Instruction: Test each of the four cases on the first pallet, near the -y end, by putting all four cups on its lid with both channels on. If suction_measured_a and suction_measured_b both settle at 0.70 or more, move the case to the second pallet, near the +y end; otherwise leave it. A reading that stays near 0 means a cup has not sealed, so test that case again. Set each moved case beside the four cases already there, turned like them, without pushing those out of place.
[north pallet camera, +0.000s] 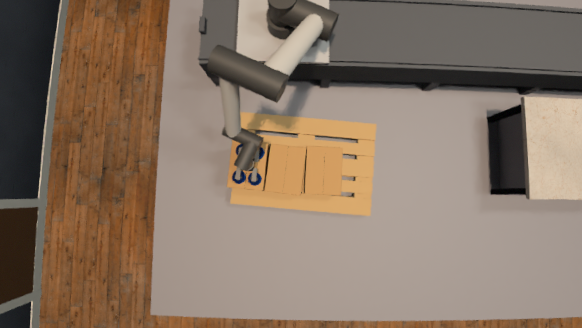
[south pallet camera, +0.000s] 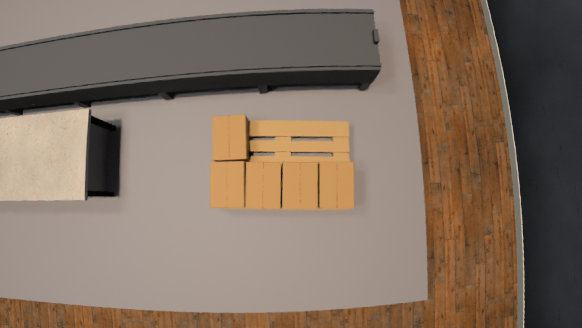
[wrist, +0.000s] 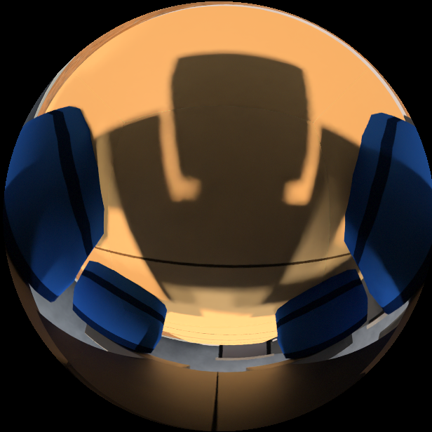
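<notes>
The first pallet (north pallet camera: 300, 202) shows in the north pallet camera with three cases in a row. My vacuum head (north pallet camera: 249, 165) (wrist: 220, 225) is over the left case (north pallet camera: 263, 167) (wrist: 130, 80), with its four blue cups at the lid. Whether suction is on or the cups are sealed does not show. The middle case (north pallet camera: 286, 169) and right case (north pallet camera: 324, 171) stand beside it. The second pallet (south pallet camera: 300, 128) bears a row of four cases (south pallet camera: 227, 185) (south pallet camera: 263, 185) (south pallet camera: 300, 185) (south pallet camera: 336, 185). A fifth case (south pallet camera: 229, 137) stands behind the row's left end, turned like them.
The floor rail (north pallet camera: 450, 35) (south pallet camera: 225, 50) runs behind both pallets. The arm's carriage (north pallet camera: 252, 50) is at the rail's left end in the north pallet camera. A pale-topped table (north pallet camera: 555, 150) (south pallet camera: 45, 155) stands between the pallets.
</notes>
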